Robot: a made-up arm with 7 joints.
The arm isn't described. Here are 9 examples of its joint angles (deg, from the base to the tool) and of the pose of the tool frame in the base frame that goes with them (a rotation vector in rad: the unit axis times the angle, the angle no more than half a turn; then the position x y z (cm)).
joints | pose
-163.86 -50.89 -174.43 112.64 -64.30 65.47 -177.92 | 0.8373 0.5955 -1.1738 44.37 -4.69 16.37
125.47 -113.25 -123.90 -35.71 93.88 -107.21 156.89 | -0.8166 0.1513 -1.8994 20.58 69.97 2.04
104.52 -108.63 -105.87 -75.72 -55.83 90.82 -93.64 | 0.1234 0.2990 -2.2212 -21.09 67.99 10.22
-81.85 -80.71 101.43 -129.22 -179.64 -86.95 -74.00 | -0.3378 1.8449 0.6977 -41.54 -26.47 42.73
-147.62 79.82 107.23 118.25 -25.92 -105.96 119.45 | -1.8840 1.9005 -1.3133 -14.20 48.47 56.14
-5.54 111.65 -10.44 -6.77 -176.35 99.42 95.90 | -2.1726 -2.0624 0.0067 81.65 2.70 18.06
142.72 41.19 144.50 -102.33 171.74 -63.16 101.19 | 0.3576 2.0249 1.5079 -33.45 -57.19 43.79
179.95 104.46 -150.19 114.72 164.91 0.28 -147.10 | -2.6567 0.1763 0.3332 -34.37 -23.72 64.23
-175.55 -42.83 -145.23 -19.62 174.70 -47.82 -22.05 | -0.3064 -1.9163 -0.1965 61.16 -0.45 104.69
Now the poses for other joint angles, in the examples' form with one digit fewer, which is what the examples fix.
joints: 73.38 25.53 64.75 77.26 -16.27 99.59 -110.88
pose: 0.179 0.087 -1.163 -23.1 -42.8 60.7
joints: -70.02 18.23 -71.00 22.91 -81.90 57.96 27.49
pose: -0.682 2.156 0.085 -11.0 29.6 116.2
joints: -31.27 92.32 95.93 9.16 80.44 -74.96 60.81
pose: -0.027 -0.267 1.432 78.7 39.7 15.9
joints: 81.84 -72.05 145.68 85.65 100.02 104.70 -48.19
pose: 1.028 -0.882 -0.796 -16.5 59.0 12.3
